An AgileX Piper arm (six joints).
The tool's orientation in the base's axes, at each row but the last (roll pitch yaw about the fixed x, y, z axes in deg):
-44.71, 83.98, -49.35
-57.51, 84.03, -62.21
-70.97, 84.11, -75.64
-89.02, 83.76, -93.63
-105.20, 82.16, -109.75
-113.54, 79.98, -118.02
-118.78, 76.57, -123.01
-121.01, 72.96, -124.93
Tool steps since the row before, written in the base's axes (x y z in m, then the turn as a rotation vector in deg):
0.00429, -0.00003, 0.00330, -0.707, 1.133, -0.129
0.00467, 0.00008, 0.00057, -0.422, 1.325, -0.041
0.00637, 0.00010, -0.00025, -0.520, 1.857, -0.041
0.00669, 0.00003, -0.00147, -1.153, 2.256, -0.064
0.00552, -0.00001, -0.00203, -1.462, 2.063, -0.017
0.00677, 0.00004, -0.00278, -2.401, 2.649, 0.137
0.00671, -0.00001, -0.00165, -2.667, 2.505, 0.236
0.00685, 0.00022, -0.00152, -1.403, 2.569, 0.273
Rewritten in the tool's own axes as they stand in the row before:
-0.00299, 0.00008, 0.00451, -0.010, 1.076, -0.801
-0.00035, 0.00042, 0.00467, -0.102, 1.283, -0.527
0.00040, 0.00065, 0.00633, -0.157, 1.803, -0.668
0.00141, 0.00072, 0.00666, -0.173, 2.150, -1.330
0.00176, 0.00068, 0.00557, -0.181, 1.930, -1.624
0.00218, 0.00097, 0.00692, -0.346, 2.415, -2.617
0.00076, 0.00073, 0.00683, -0.380, 2.238, -2.879
0.00025, 0.00092, 0.00696, -0.643, 2.349, -1.646

